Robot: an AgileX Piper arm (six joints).
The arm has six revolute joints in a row. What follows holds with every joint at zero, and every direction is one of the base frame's. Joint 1 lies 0.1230 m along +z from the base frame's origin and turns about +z. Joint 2 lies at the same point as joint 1 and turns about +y. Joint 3 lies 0.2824 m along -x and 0.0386 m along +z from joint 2 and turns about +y. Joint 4 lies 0.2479 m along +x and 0.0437 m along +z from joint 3 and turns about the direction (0.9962, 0, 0.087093). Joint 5 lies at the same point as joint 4 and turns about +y. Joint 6 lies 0.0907 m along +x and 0.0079 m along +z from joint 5 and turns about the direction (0.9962, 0, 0.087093). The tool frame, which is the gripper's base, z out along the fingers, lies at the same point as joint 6; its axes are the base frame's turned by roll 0.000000, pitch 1.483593 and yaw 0.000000 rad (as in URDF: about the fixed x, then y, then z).
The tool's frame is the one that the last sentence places.
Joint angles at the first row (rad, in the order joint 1, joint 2, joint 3, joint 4, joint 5, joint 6):
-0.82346, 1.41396, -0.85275, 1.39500, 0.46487, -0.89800
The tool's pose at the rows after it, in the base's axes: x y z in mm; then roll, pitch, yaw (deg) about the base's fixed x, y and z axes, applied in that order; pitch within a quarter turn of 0, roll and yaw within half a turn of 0:
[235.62 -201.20 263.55 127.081 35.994 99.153]
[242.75 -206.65 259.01 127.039 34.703 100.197]
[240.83 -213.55 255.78 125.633 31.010 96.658]
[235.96 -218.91 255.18 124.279 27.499 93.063]
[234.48 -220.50 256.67 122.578 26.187 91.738]
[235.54 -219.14 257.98 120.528 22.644 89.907]
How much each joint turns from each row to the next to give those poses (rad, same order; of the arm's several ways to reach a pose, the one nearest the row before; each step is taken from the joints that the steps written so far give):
-0.02708, 0.05491, -0.03353, 0.00332, 0.05259, 0.04007
0.00000, 0.04184, -0.02788, 0.00006, 0.02278, 0.00204
-0.02057, 0.01696, -0.00627, 0.00566, 0.00678, 0.06213
-0.02460, 0.00229, -0.00003, 0.00021, 0.00873, 0.06793
-0.01213, -0.00001, 0.00003, 0.02906, 0.01972, -0.00002
0.00001, 0.00002, -0.00002, 0.02235, 0.02032, 0.04930

